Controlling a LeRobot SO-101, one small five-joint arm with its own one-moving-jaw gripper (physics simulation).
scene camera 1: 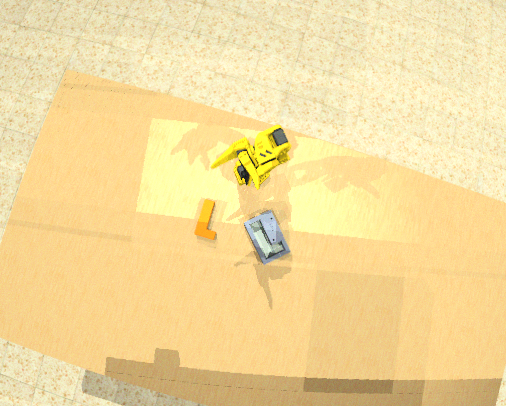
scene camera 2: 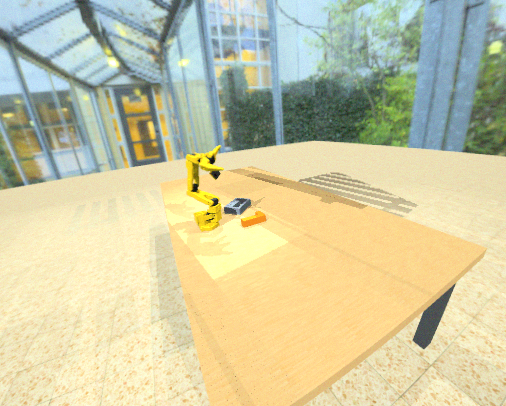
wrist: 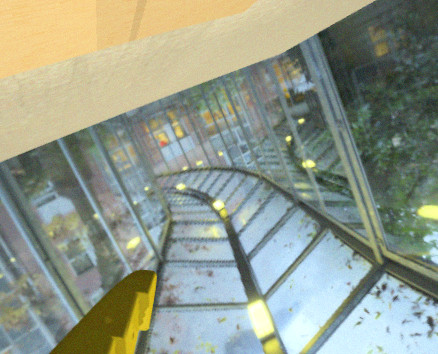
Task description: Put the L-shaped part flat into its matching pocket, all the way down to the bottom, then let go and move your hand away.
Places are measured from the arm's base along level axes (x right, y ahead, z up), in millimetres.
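Where they show: hand at its tool point: (scene camera 1: 213, 167) (scene camera 2: 223, 168) (wrist: 153, 292); arm's base at its link origin: (scene camera 2: 212, 224).
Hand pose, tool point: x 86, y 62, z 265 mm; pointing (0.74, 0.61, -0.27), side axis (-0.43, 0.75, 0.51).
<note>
Things, the pixels of their top centre, and the offset from my tool point. "spot": a spot on its surface instead. Level surfaces: height alone.
- orange L-shaped part at its top centre: (scene camera 1: 209, 219) (scene camera 2: 251, 215) dx -2, dy +106, dz -235 mm
- blue-grey block at its top centre: (scene camera 1: 267, 237) (scene camera 2: 237, 202) dx -185, dy +109, dz -228 mm
- block's L-shaped pocket at a spot on its surface: (scene camera 1: 262, 241) spot: dx -177, dy +125, dz -260 mm
- wooden table at its surface level: dz -265 mm
The orange L-shaped part (scene camera 1: 206, 215) (scene camera 2: 253, 220) lies flat on the table. It is beside the blue-grey block (scene camera 1: 270, 226) (scene camera 2: 231, 210) and apart from it. The block's L-shaped pocket (scene camera 1: 262, 241) is empty, and its pale floor shows in the overhead view. My gripper (scene camera 1: 236, 176) (scene camera 2: 220, 158) is wide open and empty, raised high above the table near the arm's base, away from both part and block. In the wrist view one notched yellow jaw (wrist: 135, 320) shows at the lower left; the moving jaw is out of the picture. The part and block do not show there.
The wooden table (scene camera 1: 150, 300) (scene camera 2: 350, 265) carries the part, the block and the yellow arm (scene camera 1: 270, 150) (scene camera 2: 193, 175), whose base stands near one long edge. Bright sunlight and shadows fall across the table. Past its edges is the tiled floor (scene camera 1: 400, 75) (scene camera 2: 100, 300).
</note>
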